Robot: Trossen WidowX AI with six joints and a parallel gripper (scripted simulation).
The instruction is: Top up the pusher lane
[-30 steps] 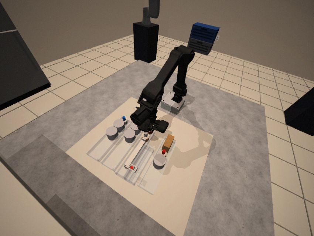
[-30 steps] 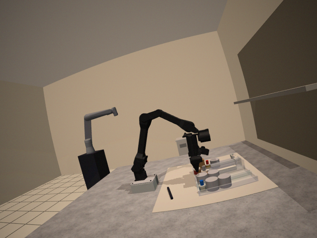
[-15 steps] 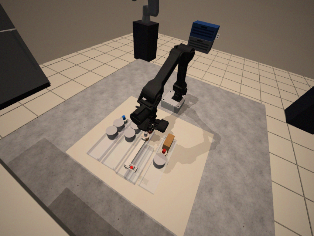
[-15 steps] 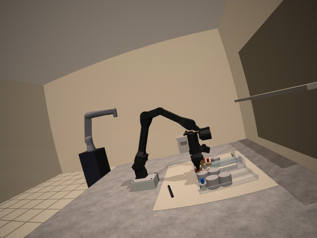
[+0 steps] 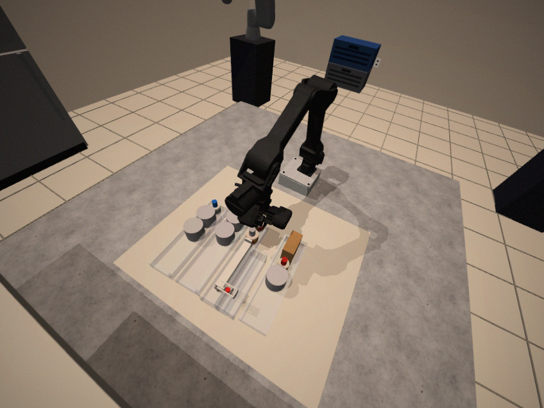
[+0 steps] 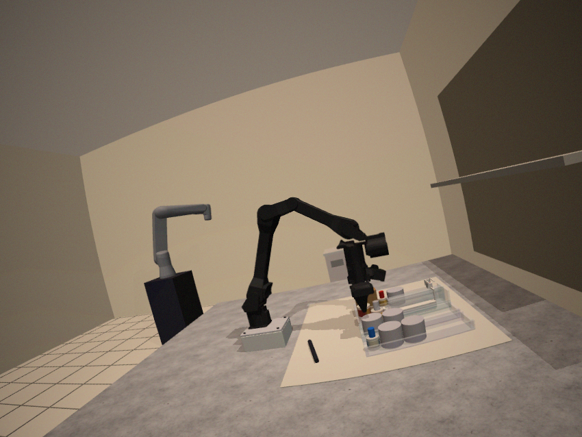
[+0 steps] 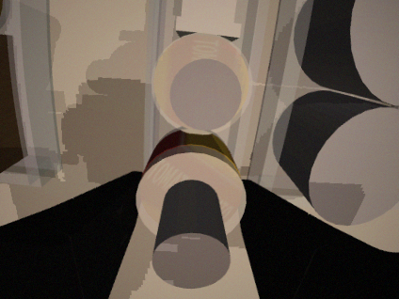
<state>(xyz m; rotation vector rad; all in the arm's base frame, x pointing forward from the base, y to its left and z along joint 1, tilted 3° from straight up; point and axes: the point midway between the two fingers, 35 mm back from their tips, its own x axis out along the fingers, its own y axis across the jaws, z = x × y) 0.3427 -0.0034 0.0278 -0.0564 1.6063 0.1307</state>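
Right now my gripper tip is 1 cm short of the brown box, 13 cm to the right of it and 1 cm above it. Also, from my gripper tip: clear sprung lane: 14 cm ahead, 4 cm to the left, 3 cm below; white pusher plate: 14 cm ahead, 5 cm to the left; black pen: 15 cm behind, 14 cm to the right, 5 cm below.
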